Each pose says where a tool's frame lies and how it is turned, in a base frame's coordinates. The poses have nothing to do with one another.
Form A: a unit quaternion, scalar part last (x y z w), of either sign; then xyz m.
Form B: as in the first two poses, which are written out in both.
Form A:
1: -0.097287, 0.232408, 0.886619, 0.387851, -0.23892, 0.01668, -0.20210
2: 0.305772, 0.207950, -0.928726, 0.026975, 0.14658, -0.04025, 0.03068
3: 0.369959, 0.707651, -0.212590, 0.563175, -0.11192, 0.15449, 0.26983
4: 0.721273, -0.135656, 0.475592, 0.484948, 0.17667, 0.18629, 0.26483
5: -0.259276, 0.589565, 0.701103, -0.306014, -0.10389, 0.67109, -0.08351
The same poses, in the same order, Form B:
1: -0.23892, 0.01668, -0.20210, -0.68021, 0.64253, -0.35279, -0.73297, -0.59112, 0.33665
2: 0.14658, -0.04025, 0.03068, -0.81155, 0.07707, -0.57918, 0.17728, -0.91206, -0.36976
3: -0.11192, 0.15449, 0.26983, -0.09193, 0.28415, -0.95436, 0.76305, 0.63587, 0.11582
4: 0.17667, 0.18629, 0.26483, 0.51082, 0.26558, 0.81764, -0.65697, -0.49285, 0.57053
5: -0.10389, 0.67109, -0.08351, -0.67826, -0.73481, -0.00273, 0.12337, -0.11754, 0.98537
